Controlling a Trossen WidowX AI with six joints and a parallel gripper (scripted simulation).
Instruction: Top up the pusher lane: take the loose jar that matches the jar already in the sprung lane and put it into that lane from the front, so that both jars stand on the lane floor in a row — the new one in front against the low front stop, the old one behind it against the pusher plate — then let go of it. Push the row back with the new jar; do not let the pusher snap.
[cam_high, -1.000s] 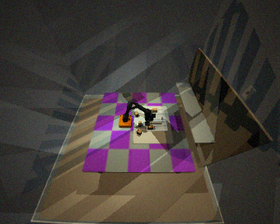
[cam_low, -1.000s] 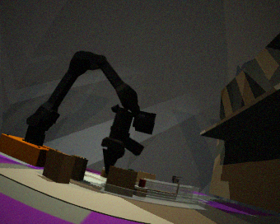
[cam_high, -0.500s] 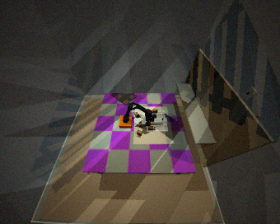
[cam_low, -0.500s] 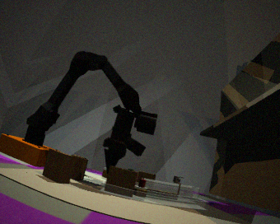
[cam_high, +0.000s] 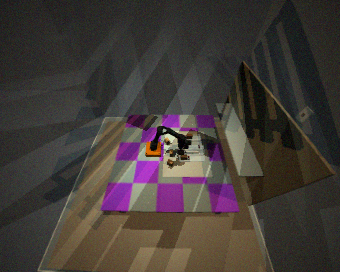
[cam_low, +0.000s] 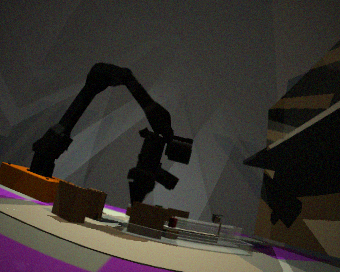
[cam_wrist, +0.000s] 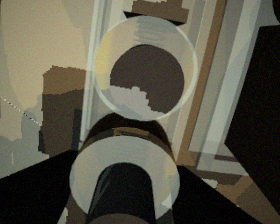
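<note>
Now: gripper tip 170 mm short of the clear lane tray and 30 mm above it.
</note>
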